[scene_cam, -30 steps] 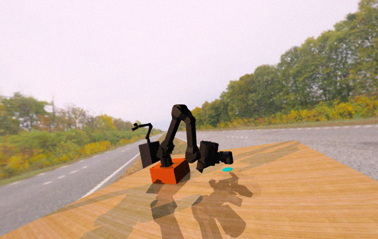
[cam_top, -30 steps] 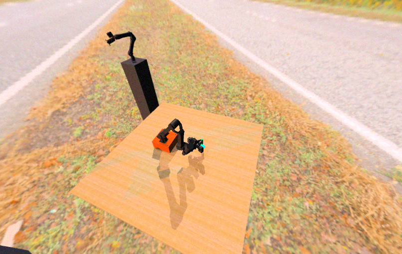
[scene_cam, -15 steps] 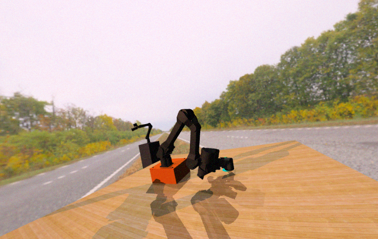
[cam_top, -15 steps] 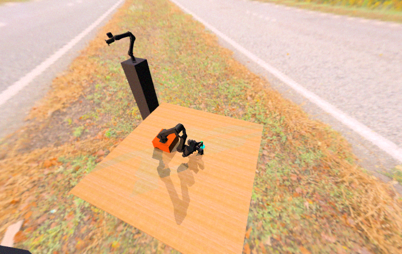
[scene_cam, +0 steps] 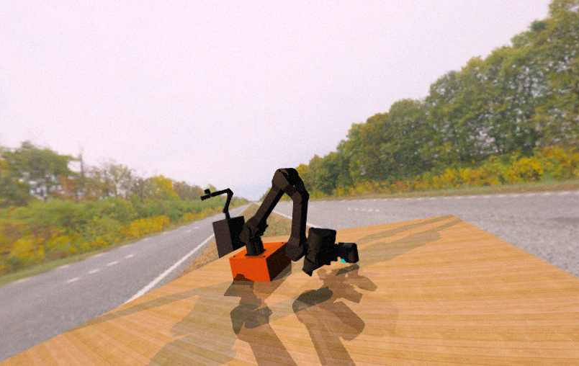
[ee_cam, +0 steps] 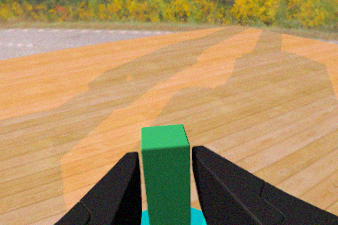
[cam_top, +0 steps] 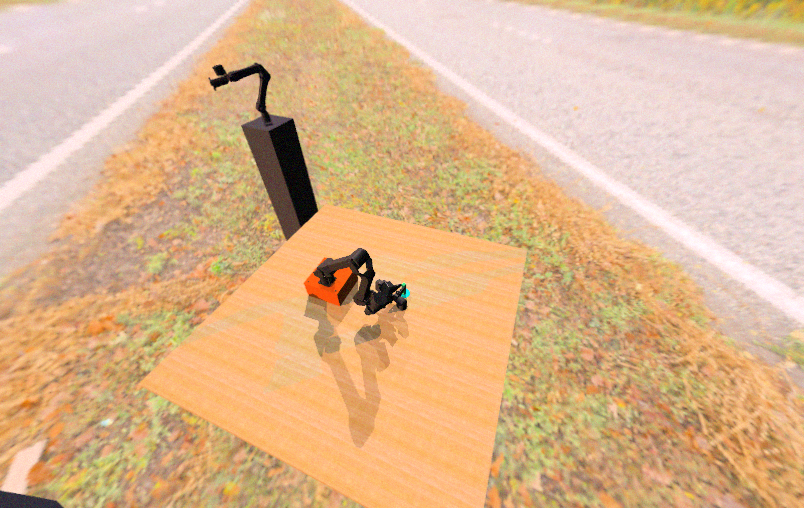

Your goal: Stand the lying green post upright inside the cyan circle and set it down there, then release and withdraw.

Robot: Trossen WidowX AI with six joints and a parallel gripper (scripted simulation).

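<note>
Now: gripper tip 2 cm above the green post. The rest, counted from my gripper tip: cyan circle (6 cm below).
</note>
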